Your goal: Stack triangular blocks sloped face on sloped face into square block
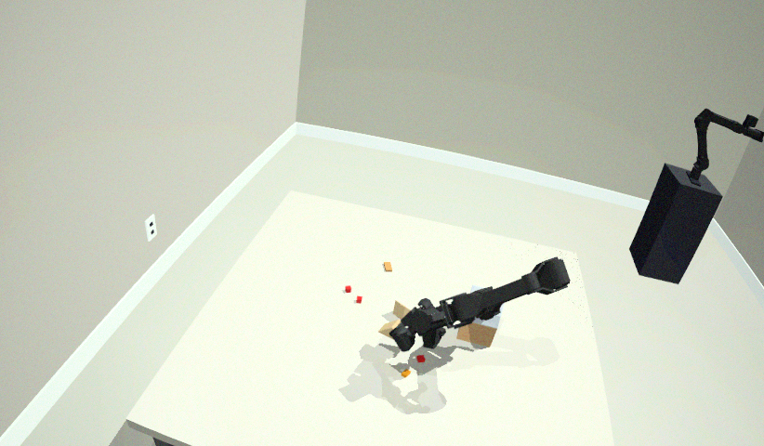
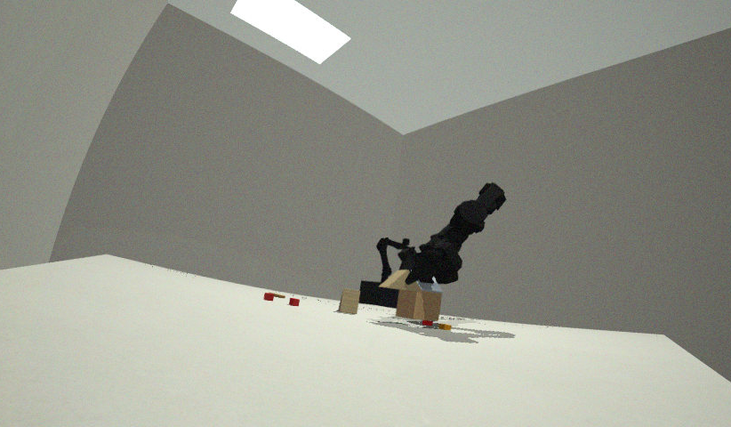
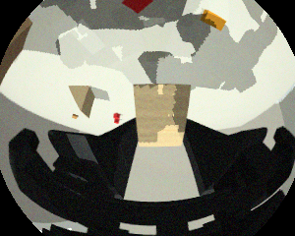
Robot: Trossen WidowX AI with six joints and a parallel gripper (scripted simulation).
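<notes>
Now: the red cube 100 mm behind my gripper tip, 10 mm to the left of it and 80 mm below it. The rest, counted from my gripper tip: orange cube: 60 mm behind, 80 mm to the left, 80 mm below; triangular wooden block: 10 mm above.
</notes>
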